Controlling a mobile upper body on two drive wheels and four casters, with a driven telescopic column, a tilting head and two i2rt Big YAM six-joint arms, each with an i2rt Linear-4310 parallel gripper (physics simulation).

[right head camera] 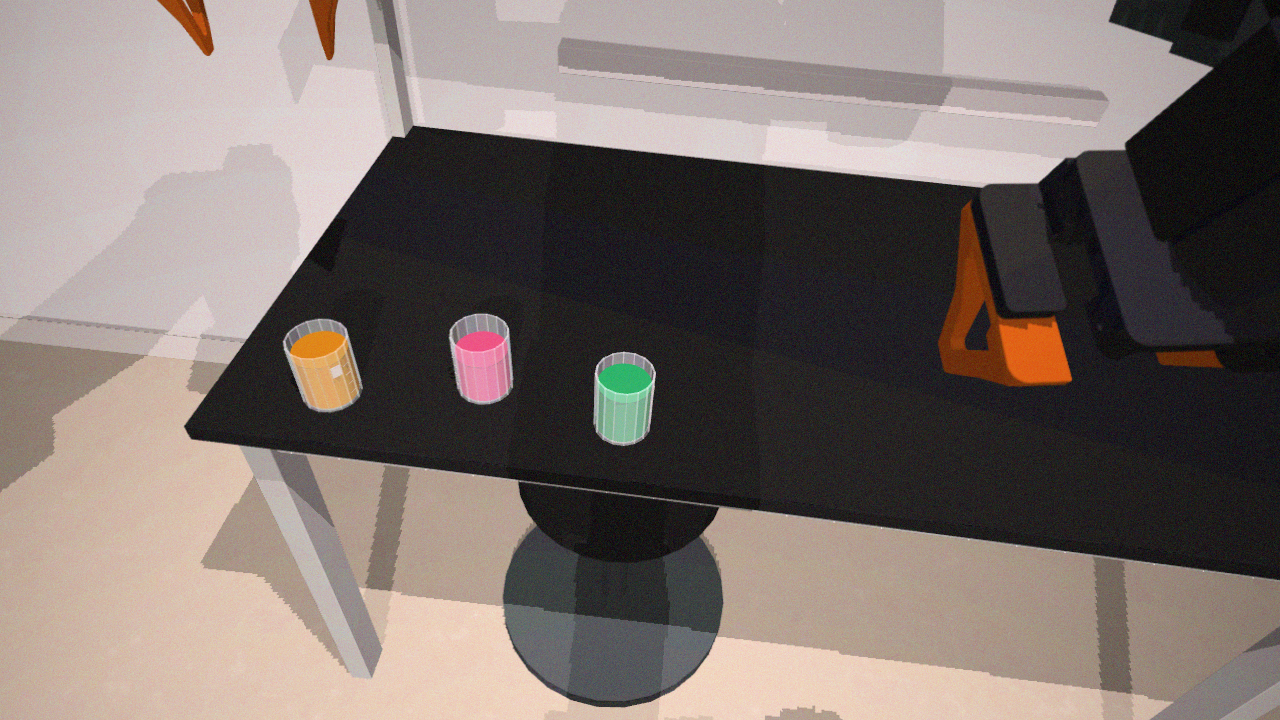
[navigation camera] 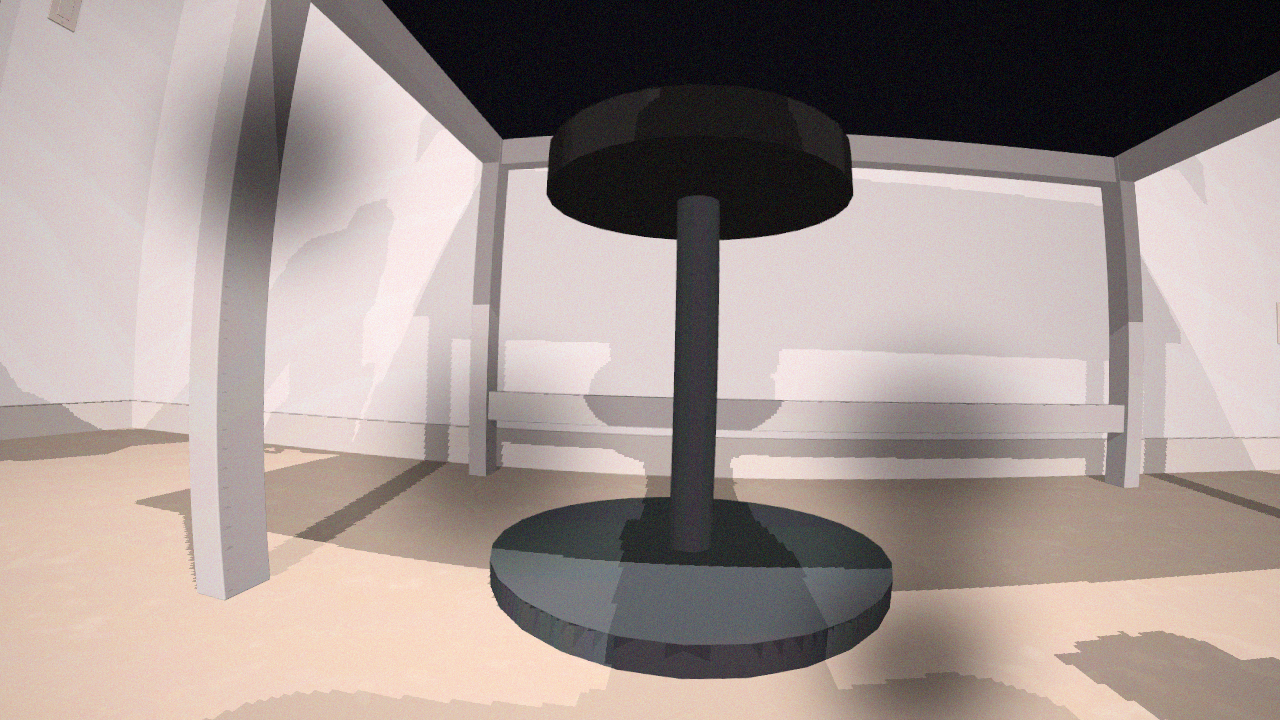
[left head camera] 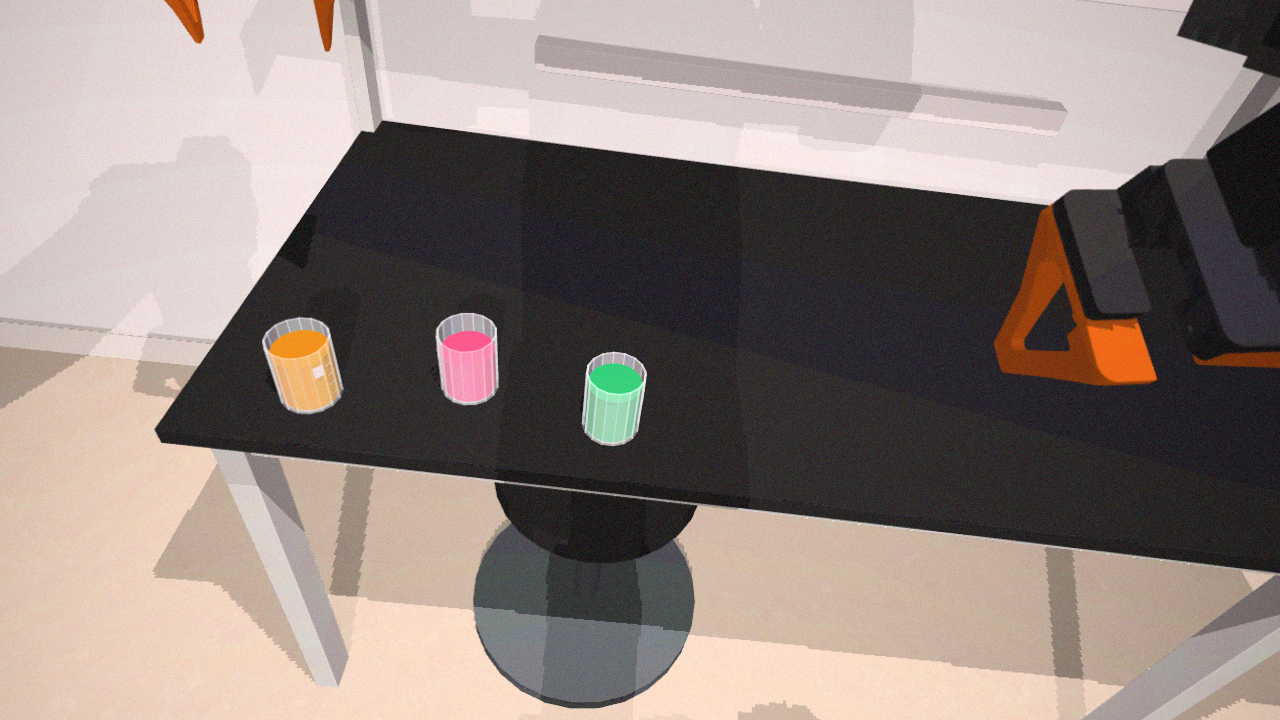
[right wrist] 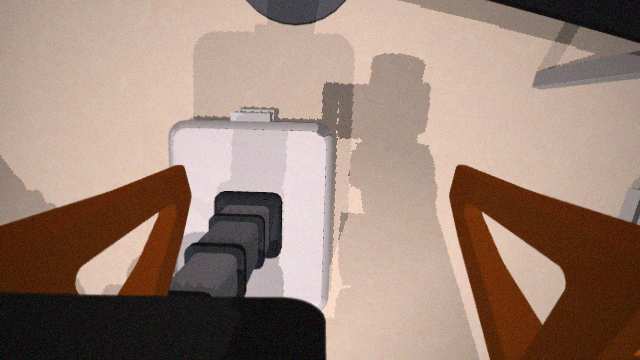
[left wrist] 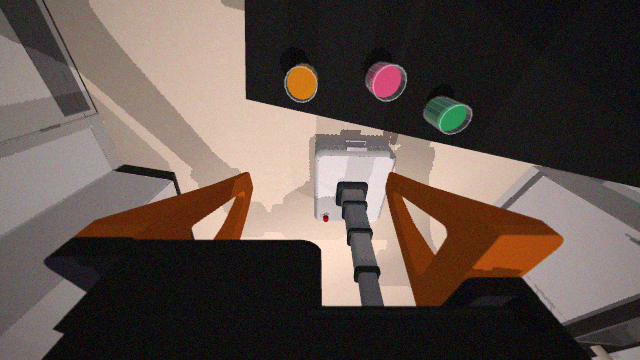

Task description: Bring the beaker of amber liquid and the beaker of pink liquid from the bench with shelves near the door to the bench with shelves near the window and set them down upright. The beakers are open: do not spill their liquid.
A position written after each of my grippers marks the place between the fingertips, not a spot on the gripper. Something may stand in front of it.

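Note:
My left gripper (right head camera: 271, 55) is visible, and the left wrist view (left wrist: 319, 179) shows the gripper too. My right gripper (right head camera: 1052, 353) is visible as well. A pink beaker (left head camera: 467, 351) appears again in the left wrist view (left wrist: 386, 81); in the navigation camera view the pink beaker is out of frame, and in the right wrist view the pink beaker is out of frame as well. An amber beaker (left head camera: 300, 353) appears also in the right head camera view (right head camera: 319, 351) and the left wrist view (left wrist: 301, 82). I also see a green beaker (left wrist: 449, 116).

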